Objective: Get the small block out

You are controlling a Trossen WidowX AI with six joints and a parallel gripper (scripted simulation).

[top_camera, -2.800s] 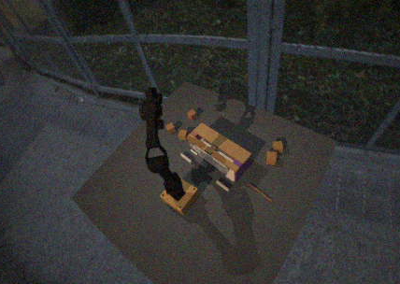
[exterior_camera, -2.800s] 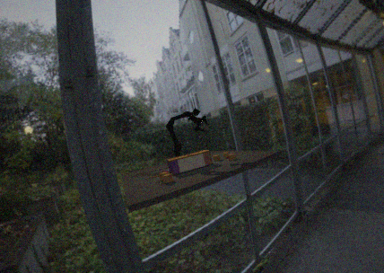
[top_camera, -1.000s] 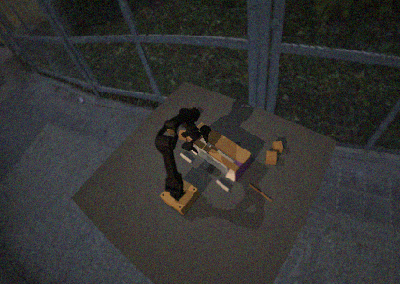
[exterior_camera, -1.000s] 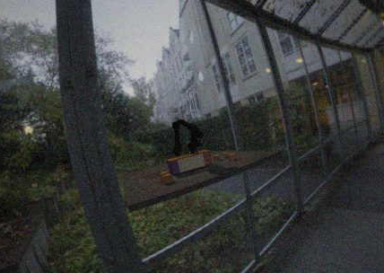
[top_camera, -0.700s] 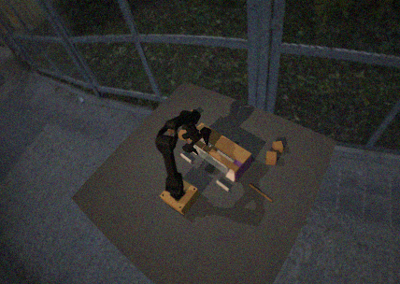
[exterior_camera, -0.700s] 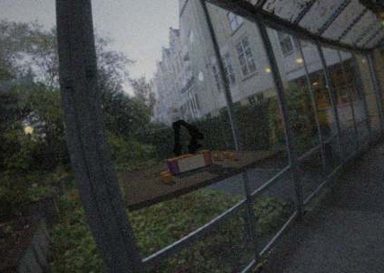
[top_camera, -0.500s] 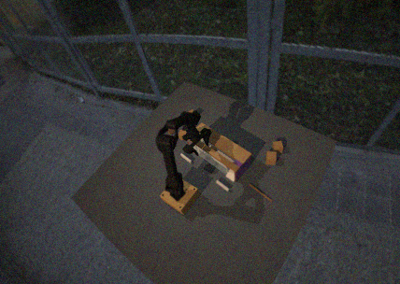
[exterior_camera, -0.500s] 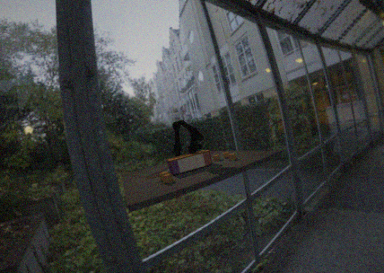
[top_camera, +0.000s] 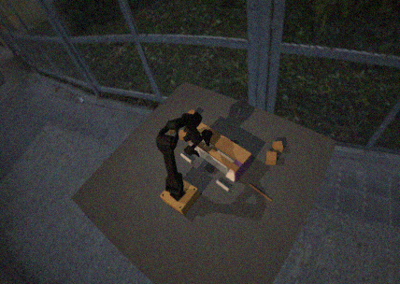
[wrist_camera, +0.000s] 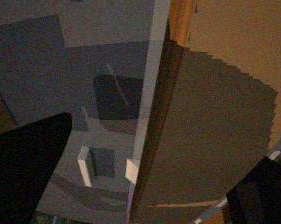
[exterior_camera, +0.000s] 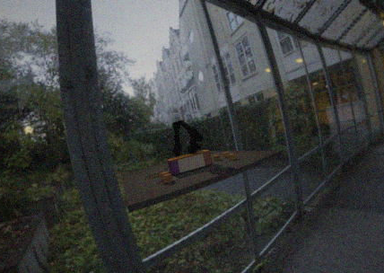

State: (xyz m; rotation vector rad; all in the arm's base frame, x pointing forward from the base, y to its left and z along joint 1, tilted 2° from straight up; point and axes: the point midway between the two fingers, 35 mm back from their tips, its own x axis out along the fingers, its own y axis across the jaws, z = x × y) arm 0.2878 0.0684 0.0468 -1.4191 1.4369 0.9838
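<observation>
The orange-brown block lies 40 mm ahead of my gripper tip and 30 mm to the right of it. From my gripper tip the other things lie so: thin orange stick 400 mm to the right, 90 mm below, 10 mm ahead; then box 60 mm to the right, 30 mm below, 30 mm ahead.
</observation>
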